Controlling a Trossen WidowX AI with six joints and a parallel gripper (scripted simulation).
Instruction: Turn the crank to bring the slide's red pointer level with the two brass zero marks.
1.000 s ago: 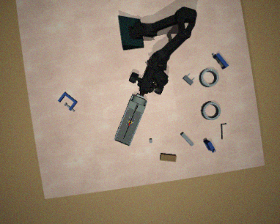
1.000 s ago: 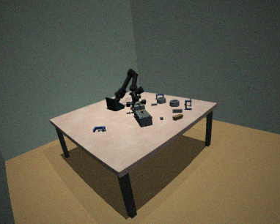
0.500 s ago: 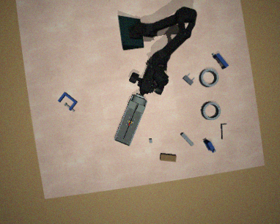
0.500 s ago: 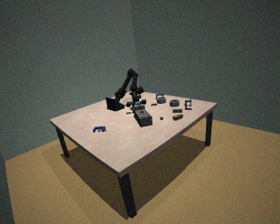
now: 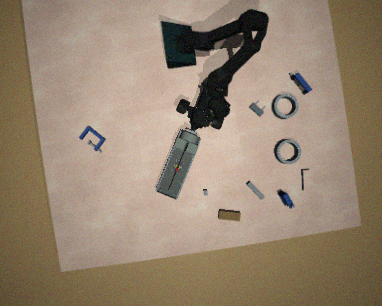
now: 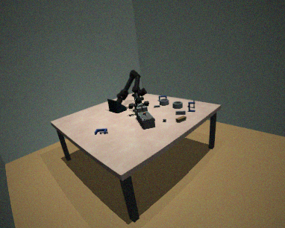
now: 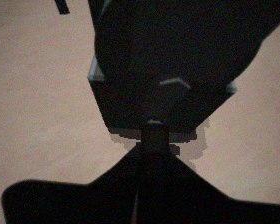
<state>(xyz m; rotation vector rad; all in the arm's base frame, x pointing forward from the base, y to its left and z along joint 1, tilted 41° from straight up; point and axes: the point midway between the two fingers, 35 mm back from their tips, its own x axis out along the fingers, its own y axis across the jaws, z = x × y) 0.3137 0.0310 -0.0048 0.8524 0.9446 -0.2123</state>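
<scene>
Now: gripper tip 2 cm past the dark handle, 1 cm to the right of it and 3 cm below it. From my gripper tip the other things lie so: small grey cube: 27 cm ahead, 2 cm to the left, 2 cm below; red pointer: 15 cm ahead, 9 cm to the right, 5 cm above; grey bar: 28 cm ahead, 22 cm to the left, 2 cm below.
</scene>
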